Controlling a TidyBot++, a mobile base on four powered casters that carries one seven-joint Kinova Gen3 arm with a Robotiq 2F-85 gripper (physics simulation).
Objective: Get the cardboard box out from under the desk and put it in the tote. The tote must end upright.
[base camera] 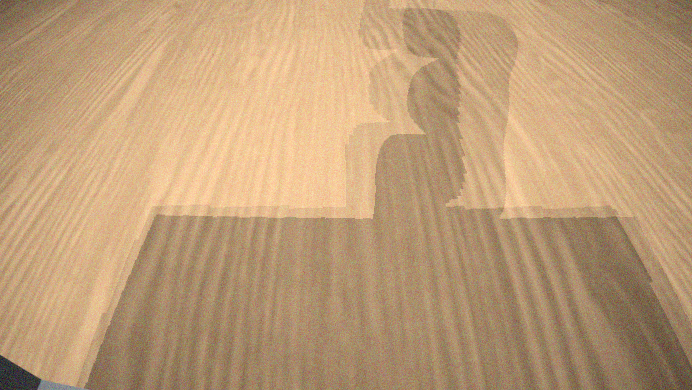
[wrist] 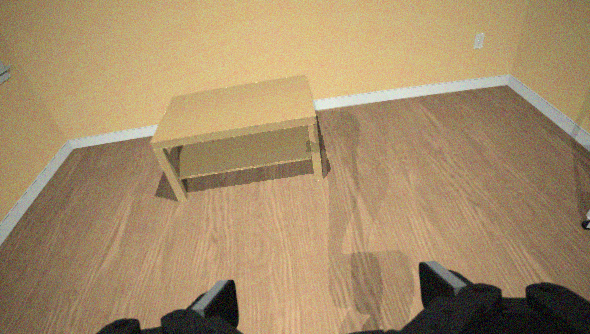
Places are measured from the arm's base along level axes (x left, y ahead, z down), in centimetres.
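Pixels of known places: gripper, fingertip midpoint: (wrist: 327, 292).
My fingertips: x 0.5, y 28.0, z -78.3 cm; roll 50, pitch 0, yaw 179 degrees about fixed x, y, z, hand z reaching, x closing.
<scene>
Behind a point stands the place of what it marks.
My gripper (wrist: 327, 292) @[x 0.5, y 28.0, z -78.3 cm] is open in the wrist view, high above the floor, with no object between its fingers. A light wooden table (wrist: 240, 111) @[x 42.7, y 182.6, z -5.4 cm] with a lower shelf (wrist: 245, 152) @[x 46.9, y 184.5, z 24.7 cm] stands against the yellow wall, ahead of the fingers and left of centre. I cannot tell whether it is the desk the task names. The floor under its shelf is in shadow, and no box can be made out there. The cardboard box and the tote do not show in either view.
White baseboard (wrist: 415, 94) @[x -81.1, y 257.2, z 37.6 cm] runs along the wall, with room corners at left and right. A wall outlet (wrist: 479, 40) @[x -128.1, y 260.3, z -1.0 cm] is at upper right. Part of a white object with a black foot (wrist: 587, 223) @[x -123.0, y 112.2, z 35.3 cm] shows at the right edge. The robot's shadow lies on the wood floor (base camera: 240, 130) @[x 20.3, y 58.1, z 39.6 cm].
</scene>
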